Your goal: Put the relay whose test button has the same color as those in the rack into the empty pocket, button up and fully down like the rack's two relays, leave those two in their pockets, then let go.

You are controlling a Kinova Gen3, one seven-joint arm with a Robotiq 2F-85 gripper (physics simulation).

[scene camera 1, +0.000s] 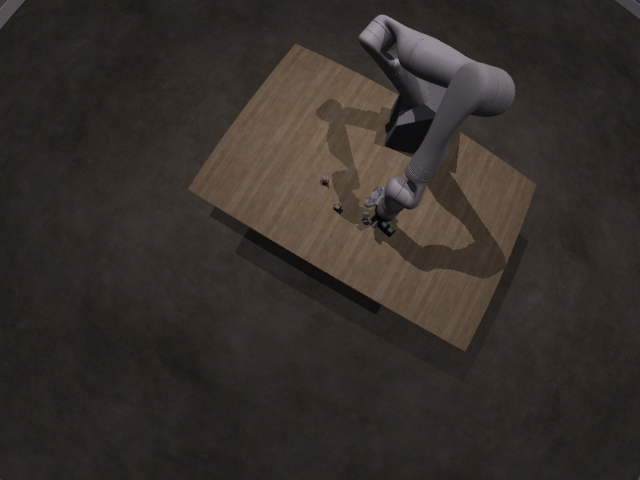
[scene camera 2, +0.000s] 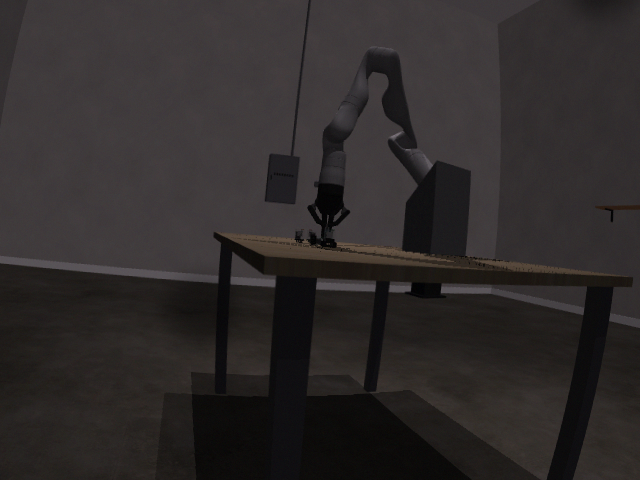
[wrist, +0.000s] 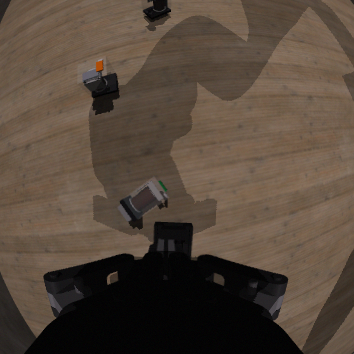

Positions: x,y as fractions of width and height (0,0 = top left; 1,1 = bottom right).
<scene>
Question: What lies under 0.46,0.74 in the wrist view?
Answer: My gripper.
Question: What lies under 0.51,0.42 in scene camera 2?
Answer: My gripper.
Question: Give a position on a black rack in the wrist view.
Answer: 0.51,0.66
</scene>
